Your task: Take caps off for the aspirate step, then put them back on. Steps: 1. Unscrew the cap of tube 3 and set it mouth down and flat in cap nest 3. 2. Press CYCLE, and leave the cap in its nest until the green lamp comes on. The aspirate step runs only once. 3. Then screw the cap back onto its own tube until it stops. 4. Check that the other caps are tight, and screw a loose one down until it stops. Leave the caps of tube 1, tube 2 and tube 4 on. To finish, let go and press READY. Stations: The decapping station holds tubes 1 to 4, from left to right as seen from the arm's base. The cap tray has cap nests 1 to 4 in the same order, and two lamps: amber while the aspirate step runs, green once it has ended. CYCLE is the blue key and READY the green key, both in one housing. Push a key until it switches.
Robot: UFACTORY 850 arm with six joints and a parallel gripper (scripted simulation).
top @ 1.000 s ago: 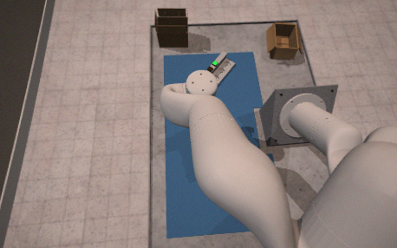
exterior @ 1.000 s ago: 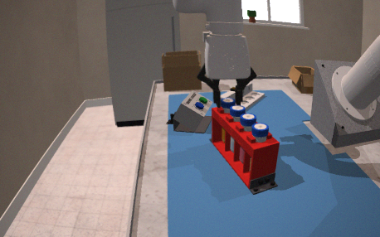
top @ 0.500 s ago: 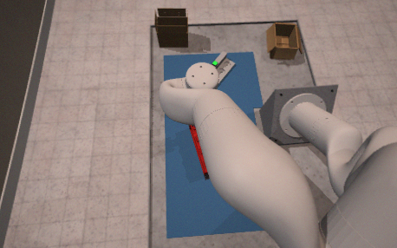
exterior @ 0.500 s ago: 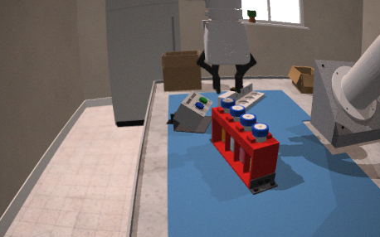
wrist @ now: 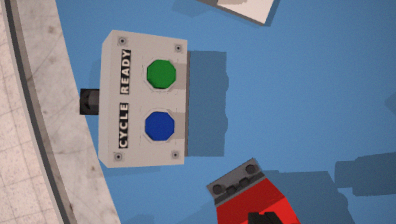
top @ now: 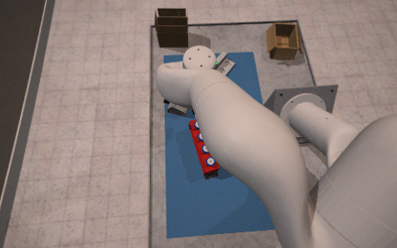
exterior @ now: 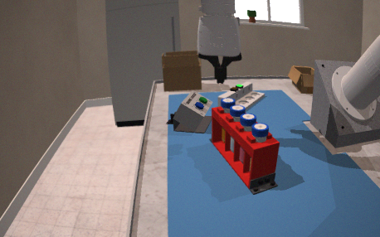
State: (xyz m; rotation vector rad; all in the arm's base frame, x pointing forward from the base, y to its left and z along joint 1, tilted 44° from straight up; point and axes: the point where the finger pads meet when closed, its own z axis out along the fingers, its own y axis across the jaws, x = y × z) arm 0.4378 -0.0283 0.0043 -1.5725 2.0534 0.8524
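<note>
My hand is 120 mm to the left of the green key, 110 mm above it and 40 mm short of it. Round my hand: blue cap: 90 mm to the left, 60 mm below, 20 mm behind; blue key: 110 mm below, 80 mm to the right, 50 mm ahead; cap marked 4: 60 mm below, 40 mm to the left, 10 mm behind.
</note>
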